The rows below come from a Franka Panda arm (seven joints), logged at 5 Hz.
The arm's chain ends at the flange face. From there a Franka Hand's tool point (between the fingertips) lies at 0.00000 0.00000 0.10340 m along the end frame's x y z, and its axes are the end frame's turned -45 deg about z.
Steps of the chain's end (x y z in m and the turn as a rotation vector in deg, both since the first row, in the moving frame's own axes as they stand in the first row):
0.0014 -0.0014 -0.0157 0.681 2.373 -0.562
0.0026 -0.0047 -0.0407 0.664 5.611 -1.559
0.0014 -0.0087 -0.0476 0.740 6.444 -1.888
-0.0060 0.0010 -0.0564 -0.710 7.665 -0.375
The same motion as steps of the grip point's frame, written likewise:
0.0059 0.0021 -0.0158 -1.196 2.160 -0.562
0.0132 0.0047 -0.0412 -3.498 4.437 -1.559
0.0164 0.0019 -0.0483 -4.033 5.080 -1.888
0.0039 0.0071 -0.0573 -5.922 4.918 -0.375

